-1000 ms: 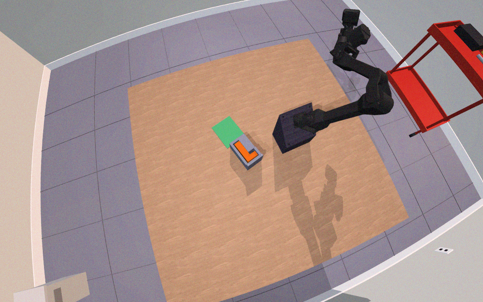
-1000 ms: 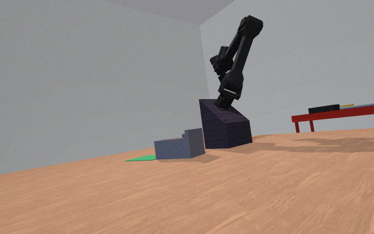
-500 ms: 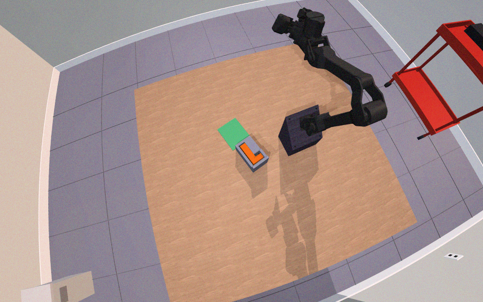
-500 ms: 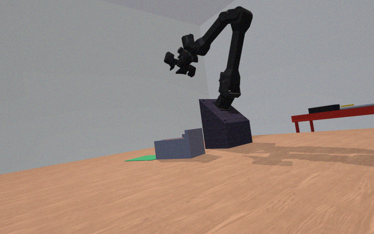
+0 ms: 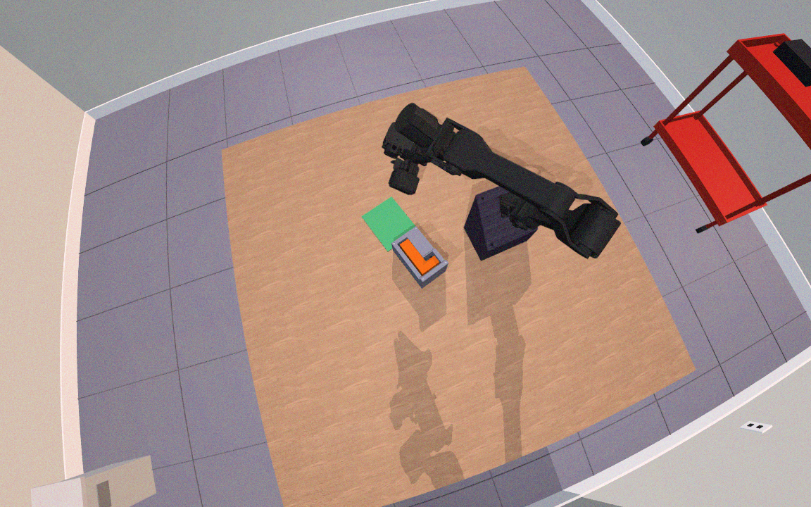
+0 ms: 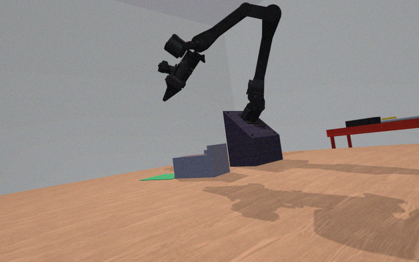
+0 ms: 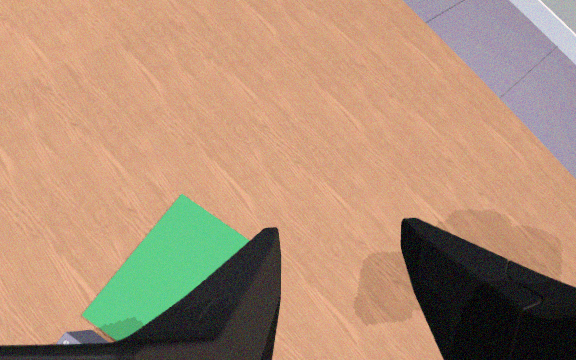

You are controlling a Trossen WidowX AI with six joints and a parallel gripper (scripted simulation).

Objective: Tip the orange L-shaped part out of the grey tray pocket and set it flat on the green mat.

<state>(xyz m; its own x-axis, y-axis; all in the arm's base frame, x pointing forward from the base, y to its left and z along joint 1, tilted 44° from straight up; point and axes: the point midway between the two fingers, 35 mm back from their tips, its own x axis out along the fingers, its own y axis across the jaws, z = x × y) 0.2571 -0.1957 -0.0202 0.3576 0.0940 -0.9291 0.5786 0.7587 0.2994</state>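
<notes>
Right now the orange L-shaped part is 20 cm to the left of my gripper tip and 23 cm below it. Round my gripper tip: green mat 5 cm ahead, 4 cm to the left, 30 cm below.
</notes>
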